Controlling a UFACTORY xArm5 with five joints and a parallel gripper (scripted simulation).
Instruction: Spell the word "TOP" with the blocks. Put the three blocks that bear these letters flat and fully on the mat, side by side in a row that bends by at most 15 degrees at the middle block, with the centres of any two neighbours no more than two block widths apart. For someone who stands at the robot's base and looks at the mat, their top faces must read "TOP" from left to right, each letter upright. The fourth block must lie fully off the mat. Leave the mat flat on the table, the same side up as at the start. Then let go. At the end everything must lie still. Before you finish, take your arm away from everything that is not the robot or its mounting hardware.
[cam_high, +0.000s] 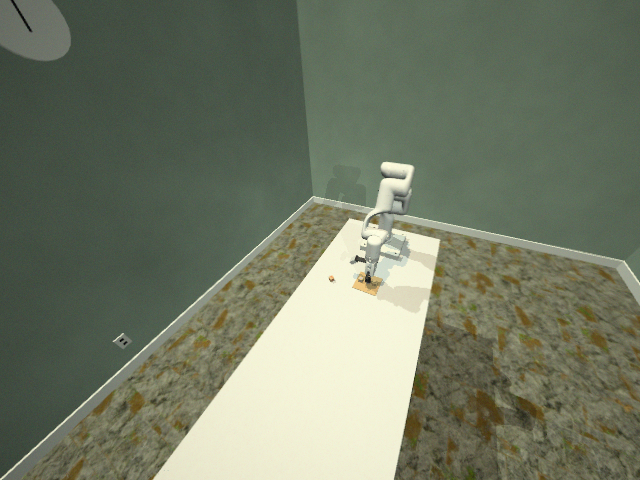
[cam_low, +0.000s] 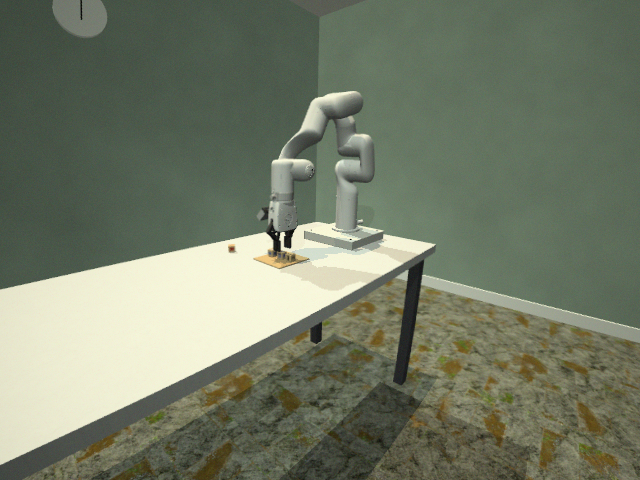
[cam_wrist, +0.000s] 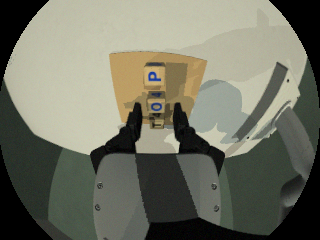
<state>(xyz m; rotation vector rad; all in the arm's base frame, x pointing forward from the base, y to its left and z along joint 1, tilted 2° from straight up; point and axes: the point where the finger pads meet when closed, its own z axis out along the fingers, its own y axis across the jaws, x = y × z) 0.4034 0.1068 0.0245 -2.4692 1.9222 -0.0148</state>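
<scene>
The tan mat lies 5 cm below my hand.
</scene>
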